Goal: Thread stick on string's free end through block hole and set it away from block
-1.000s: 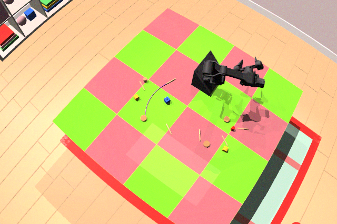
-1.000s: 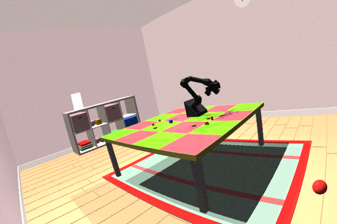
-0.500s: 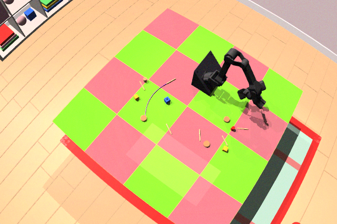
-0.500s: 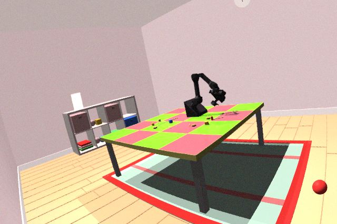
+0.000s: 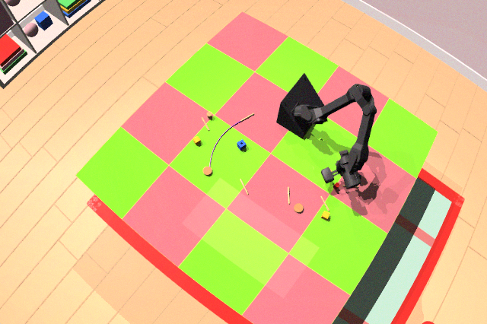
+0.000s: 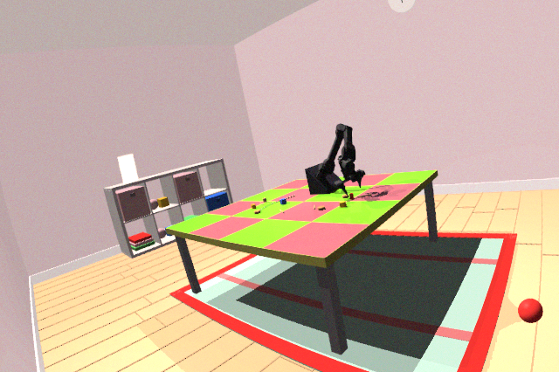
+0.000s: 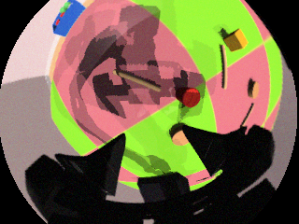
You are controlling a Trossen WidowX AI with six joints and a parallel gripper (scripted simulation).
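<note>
Right now the red bead is 6 cm ahead of my gripper tip, 2 cm to the left of it and 1 cm below it. From my gripper tip the other things lie so: round wooden button (32 cm ahead, 49 cm to the right, 2 cm below); then blue block (14 cm ahead, 44 cm to the right, 1 cm below); then wooden block (10 cm ahead, 65 cm to the right, 1 cm below).
</note>
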